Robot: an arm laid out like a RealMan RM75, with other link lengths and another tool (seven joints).
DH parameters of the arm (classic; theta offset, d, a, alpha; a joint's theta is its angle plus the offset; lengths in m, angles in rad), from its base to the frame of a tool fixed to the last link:
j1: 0 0.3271 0 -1.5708
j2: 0 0 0 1.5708
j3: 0 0.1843 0 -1.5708
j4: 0 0 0 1.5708
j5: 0 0.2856 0 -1.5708
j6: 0 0 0 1.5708
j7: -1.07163 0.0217 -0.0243 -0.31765
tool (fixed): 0 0.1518 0 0
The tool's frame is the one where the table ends.
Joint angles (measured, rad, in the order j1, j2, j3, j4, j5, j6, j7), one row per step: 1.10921 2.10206 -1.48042 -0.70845 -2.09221 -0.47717 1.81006; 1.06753 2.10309 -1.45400 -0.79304 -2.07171 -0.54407 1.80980; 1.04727 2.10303 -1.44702 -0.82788 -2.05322 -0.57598 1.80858; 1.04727 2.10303 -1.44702 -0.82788 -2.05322 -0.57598 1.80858; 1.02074 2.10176 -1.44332 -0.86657 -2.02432 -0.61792 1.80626; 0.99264 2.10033 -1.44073 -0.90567 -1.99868 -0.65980 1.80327
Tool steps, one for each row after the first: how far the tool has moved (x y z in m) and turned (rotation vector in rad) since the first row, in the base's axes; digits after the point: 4 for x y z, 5 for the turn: -0.0119 -0.0062 0.0113 -0.03189 0.05095 0.00721; -0.0160 -0.0103 0.0155 -0.05222 0.07494 0.00836; -0.0160 -0.0103 0.0155 -0.05222 0.07494 0.00836; -0.0190 -0.0166 0.0195 -0.08364 0.10250 0.00768; -0.0211 -0.0230 0.0238 -0.11379 0.12548 0.00964
